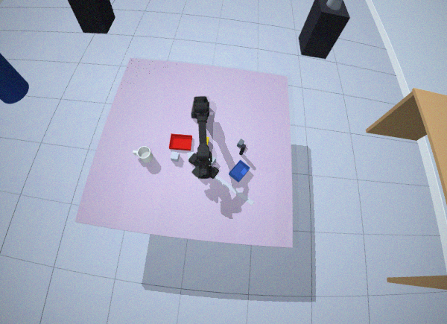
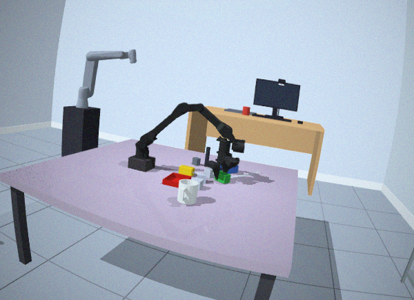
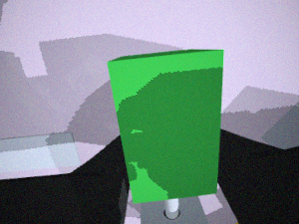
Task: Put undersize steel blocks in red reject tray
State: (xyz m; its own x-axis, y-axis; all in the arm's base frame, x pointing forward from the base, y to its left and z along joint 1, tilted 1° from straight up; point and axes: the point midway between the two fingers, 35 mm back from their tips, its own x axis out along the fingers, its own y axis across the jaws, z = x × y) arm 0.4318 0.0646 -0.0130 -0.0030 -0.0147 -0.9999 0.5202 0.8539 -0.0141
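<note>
The steel block lies 190 mm to the right of my gripper tip, 70 mm behind it and 10 mm above it. Round my gripper tip: yellow gauge (150 mm behind, 10 mm to the right, 10 mm above); green GO gauge (20 mm above, 10 mm to the left, 10 mm behind); grey ruler (190 mm to the left, 100 mm ahead, 10 mm below).
</note>
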